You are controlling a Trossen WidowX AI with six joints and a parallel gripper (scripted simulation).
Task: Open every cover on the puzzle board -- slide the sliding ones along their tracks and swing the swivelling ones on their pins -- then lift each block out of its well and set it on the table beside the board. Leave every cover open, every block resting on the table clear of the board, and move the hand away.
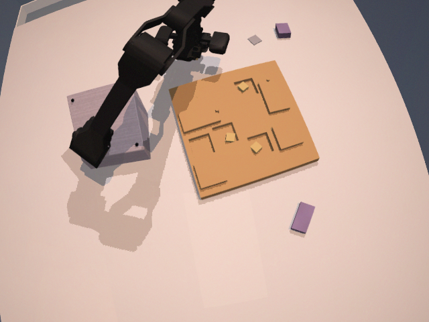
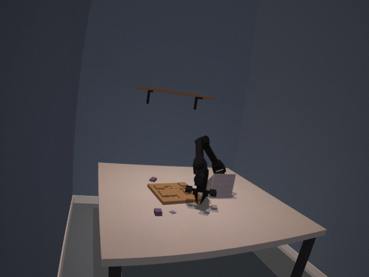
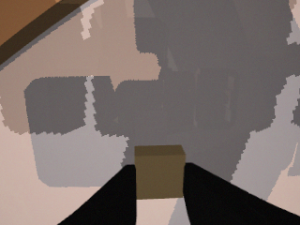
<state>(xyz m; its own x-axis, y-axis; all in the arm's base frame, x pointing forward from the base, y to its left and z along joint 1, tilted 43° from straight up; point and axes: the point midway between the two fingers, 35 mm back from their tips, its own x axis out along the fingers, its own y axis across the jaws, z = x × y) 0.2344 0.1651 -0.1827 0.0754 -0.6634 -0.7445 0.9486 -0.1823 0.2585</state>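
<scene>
The orange puzzle board lies 22 cm to the right of my gripper tip, 11 cm ahead of it and 1 cm below it. The rest, counted from my gripper tip: flat purple block 45 cm to the right, 23 cm ahead, 2 cm below.
</scene>
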